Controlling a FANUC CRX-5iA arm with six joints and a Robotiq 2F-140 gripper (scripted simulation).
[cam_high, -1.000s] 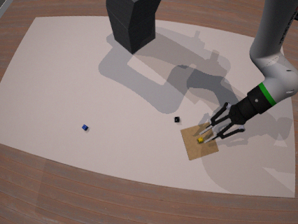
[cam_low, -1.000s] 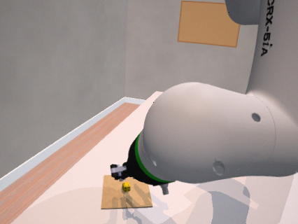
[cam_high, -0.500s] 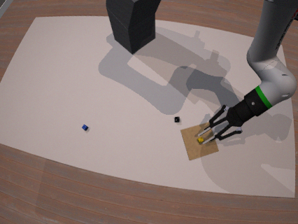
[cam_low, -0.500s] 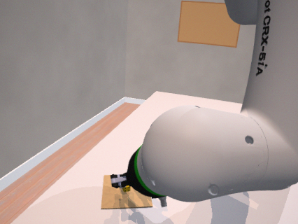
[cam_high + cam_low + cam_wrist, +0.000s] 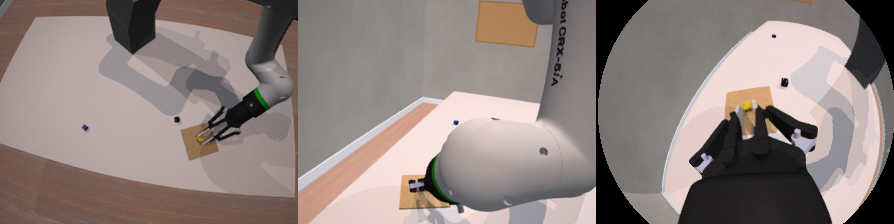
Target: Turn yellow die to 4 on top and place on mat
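Now: hand 3 cm above the yellow die, 2 cm to the left of it and 2 cm short of it. From my hand the other things lie so: black die 14 cm to the right, 5 cm behind, 3 cm below; blue die 53 cm to the right, 9 cm ahead, 3 cm below; brown mat 4 cm below, 2 cm to the right, 2 cm ahead.
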